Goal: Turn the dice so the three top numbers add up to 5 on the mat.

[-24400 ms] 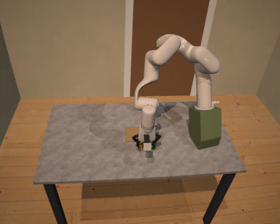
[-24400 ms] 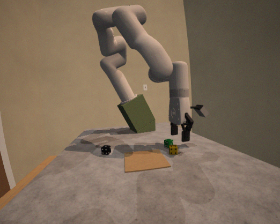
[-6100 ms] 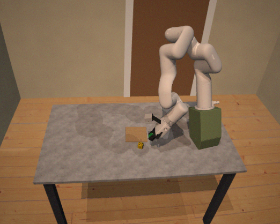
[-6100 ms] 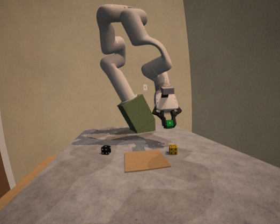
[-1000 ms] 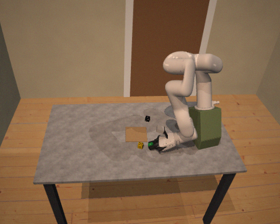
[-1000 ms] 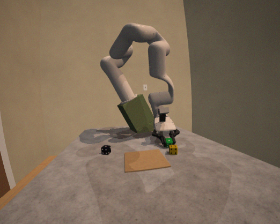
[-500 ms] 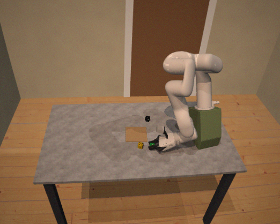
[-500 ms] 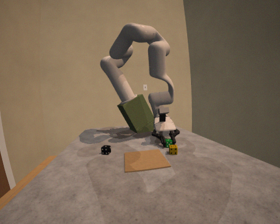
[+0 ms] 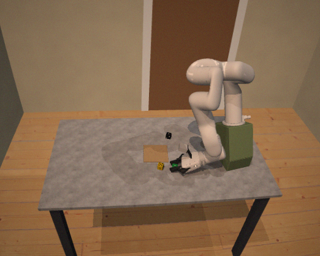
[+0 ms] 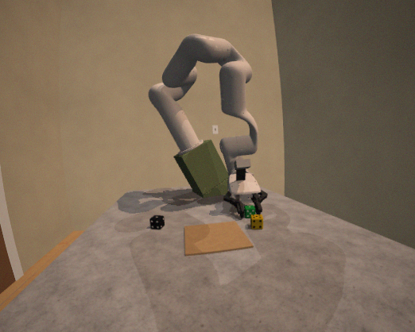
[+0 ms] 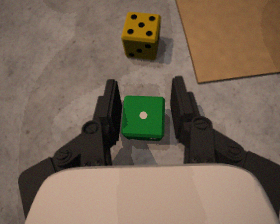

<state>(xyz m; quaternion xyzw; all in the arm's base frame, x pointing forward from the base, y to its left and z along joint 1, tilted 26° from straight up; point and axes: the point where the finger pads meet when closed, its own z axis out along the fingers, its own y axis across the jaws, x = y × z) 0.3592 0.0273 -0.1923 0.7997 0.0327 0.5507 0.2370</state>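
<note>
Now: the green die 10 mm behind my hand and 10 mm below it. Also, from my hand: tan mat 80 mm ahead, 130 mm to the right, 20 mm below; then yellow die 70 mm ahead, 10 mm to the right, 10 mm below; then black die 20 mm behind, 260 mm to the right, 10 mm below.
</note>
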